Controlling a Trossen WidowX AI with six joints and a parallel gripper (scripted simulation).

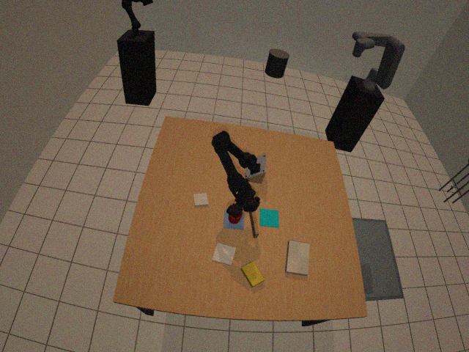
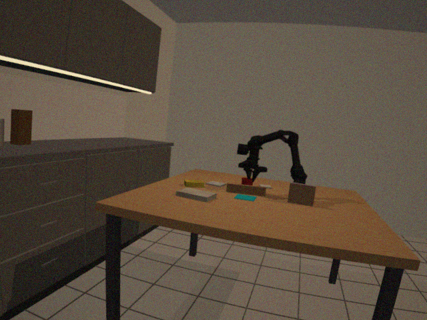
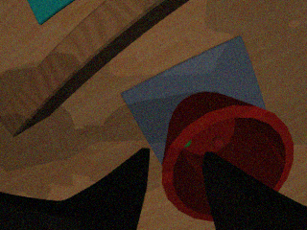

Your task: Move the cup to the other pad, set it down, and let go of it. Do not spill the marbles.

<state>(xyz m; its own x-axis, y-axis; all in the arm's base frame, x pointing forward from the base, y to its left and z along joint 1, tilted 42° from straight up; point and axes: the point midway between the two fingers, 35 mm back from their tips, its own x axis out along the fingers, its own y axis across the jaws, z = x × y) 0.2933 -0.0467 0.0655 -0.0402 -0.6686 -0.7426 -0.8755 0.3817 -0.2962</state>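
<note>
My gripper tip is now 5 cm above the green marble and 2 cm to the left of it. The rest, counted from my gripper tip: blue pad (7 cm below, 3 cm ahead, 1 cm to the right); then wooden bar (8 cm to the left, 5 cm below, 1 cm ahead); then cup (3 cm below, 3 cm ahead, 2 cm to the right).
</note>
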